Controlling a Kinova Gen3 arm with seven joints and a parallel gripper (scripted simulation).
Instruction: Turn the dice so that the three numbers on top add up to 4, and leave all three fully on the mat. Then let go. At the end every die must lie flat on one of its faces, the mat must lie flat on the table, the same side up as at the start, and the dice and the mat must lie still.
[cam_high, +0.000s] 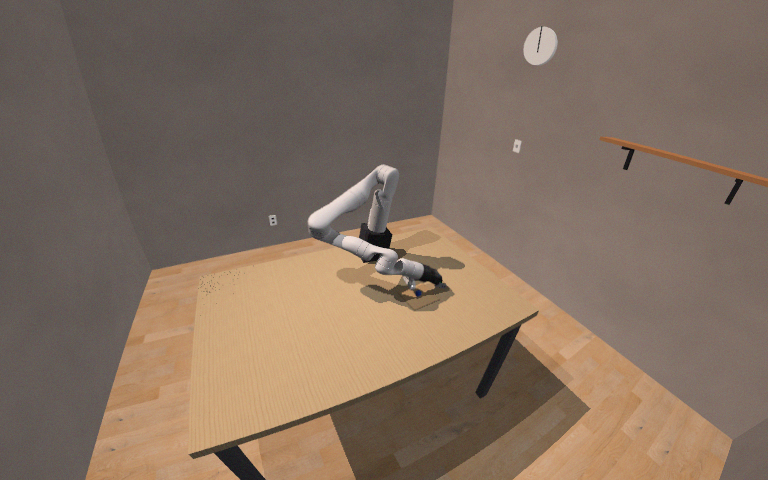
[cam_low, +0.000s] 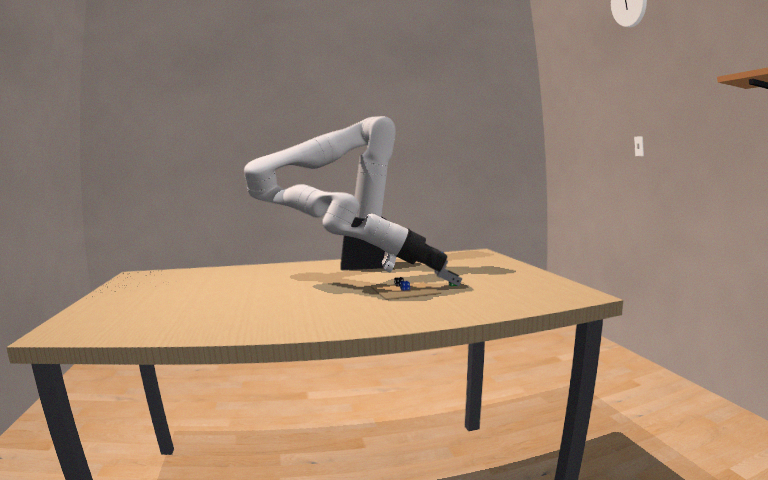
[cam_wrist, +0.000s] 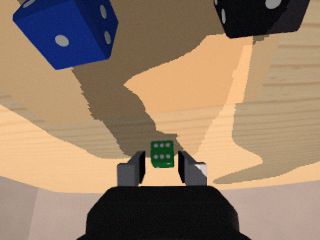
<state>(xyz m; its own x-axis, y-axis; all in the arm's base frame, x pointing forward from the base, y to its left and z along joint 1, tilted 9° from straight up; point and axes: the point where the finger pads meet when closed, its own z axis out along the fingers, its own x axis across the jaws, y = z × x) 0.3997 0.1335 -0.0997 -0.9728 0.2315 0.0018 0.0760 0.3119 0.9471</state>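
The green die is 10 mm below my hand. Round my hand: black die 130 mm to the right, 60 mm behind, 10 mm below; tan mat 130 mm to the right, 20 mm below; blue die 130 mm to the right, 10 mm below.
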